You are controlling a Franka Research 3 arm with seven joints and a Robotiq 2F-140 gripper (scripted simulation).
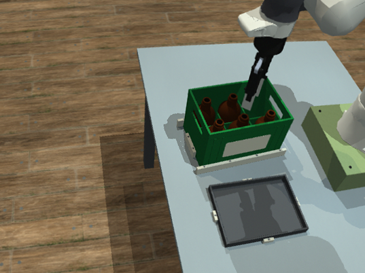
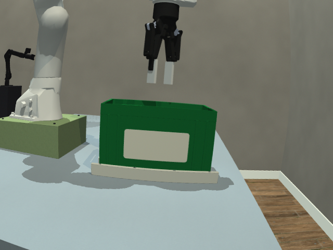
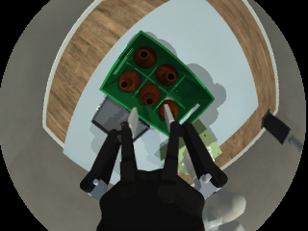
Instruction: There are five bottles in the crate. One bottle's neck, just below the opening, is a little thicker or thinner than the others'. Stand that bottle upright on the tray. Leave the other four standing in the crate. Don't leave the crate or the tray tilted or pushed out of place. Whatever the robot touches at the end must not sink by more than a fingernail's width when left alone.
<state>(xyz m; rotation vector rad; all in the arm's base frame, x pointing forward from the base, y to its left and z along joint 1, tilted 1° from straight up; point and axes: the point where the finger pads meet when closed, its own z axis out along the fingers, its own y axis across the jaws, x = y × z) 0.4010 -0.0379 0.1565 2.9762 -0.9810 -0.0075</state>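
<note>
Now: the green crate 17 cm below my hand, 4 cm to the right of it and 1 cm ahead of it. Also, from my hand: dark tray: 24 cm below, 23 cm to the left, 1 cm behind; bottle: 17 cm below, 8 cm to the right, 2 cm ahead.
</note>
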